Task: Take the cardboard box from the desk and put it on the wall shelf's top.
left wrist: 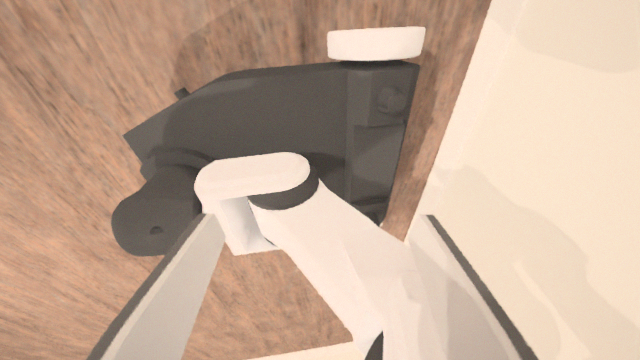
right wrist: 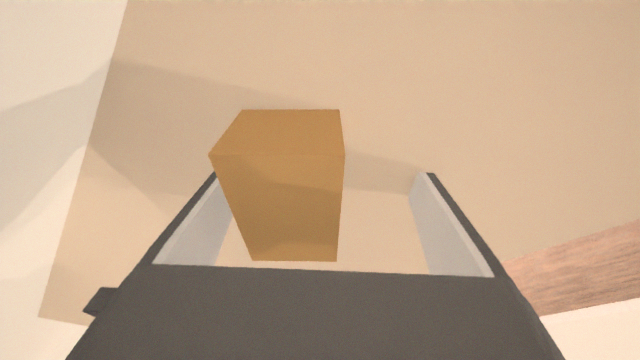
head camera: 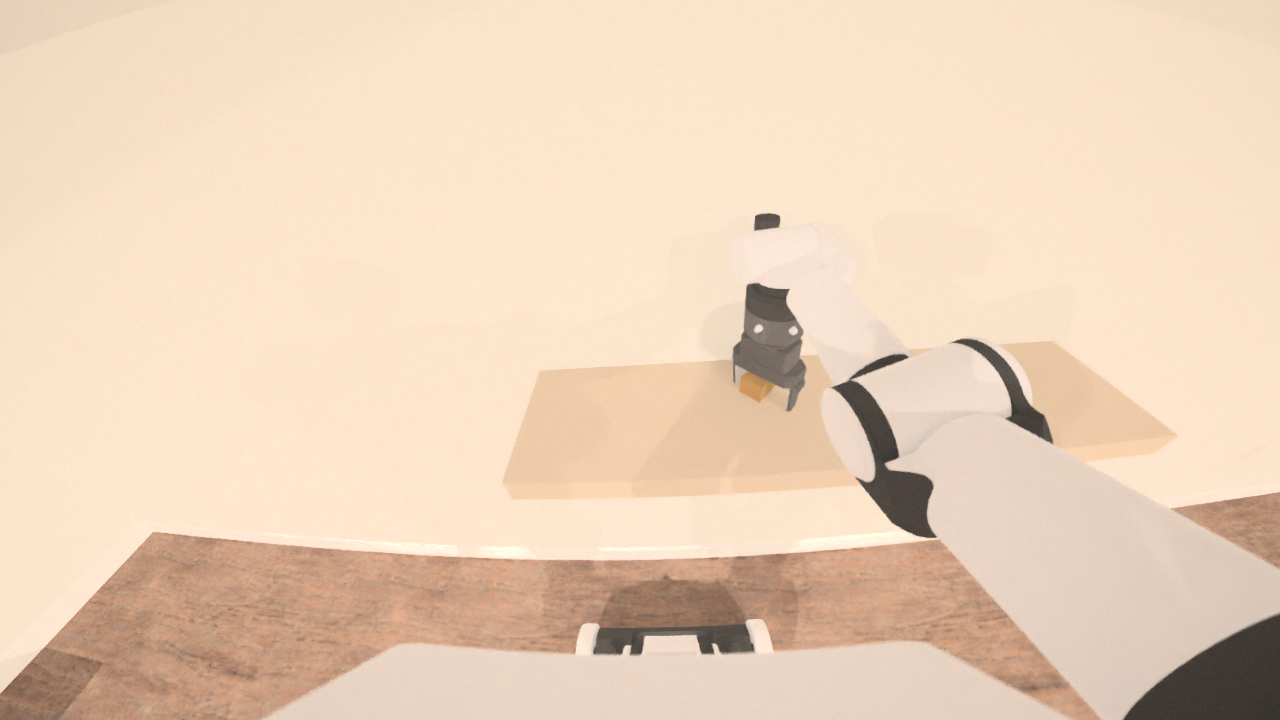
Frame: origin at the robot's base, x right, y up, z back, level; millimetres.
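Seen in the pictures: left gripper, fingertip midpoint: (left wrist: 316,226); right gripper, fingertip midpoint: (right wrist: 323,182) (head camera: 762,393).
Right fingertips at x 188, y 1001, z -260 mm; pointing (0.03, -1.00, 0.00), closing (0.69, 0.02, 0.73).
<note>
A point is followed by its place in that frame.
The orange-brown cardboard box (head camera: 754,385) {z -251, x 167, y 1032 mm} (right wrist: 282,205) {z -284, x 191, y 1035 mm} is at the top of the pale tan wall shelf (head camera: 617,429) {z -198, x -66, y 1000 mm} (right wrist: 475,110) {z -242, x 261, y 1000 mm}, near its back edge in the head view. Any small gap beneath the box cannot be made out. My right gripper (head camera: 763,394) {z -260, x 188, y 1001 mm} (right wrist: 323,182) {z -260, x 188, y 1001 mm} is open around the box. In the right wrist view the box is close to the finger at the picture's left, and a wide gap shows between it and the other finger. My left gripper (left wrist: 316,226) {z 179, x -209, y 521 mm} is open and empty, away from the shelf. The desk cannot be made out.
The cream wall (head camera: 358,223) {z -363, x -459, y 1332 mm} is behind the shelf. Brown wood floor (head camera: 313,591) {z -172, x -1511, y 1 mm} (left wrist: 65,150) {z 899, x -66, y 0 mm} lies below. My right arm (head camera: 1029,501) {z 99, x 193, y 1284 mm} crosses over the shelf's right part. My dark wheeled base (left wrist: 280,110) {z 217, x -160, y 169 mm} and a white part of my body (left wrist: 325,240) {z 165, x -51, y 424 mm} show below the left fingers.
</note>
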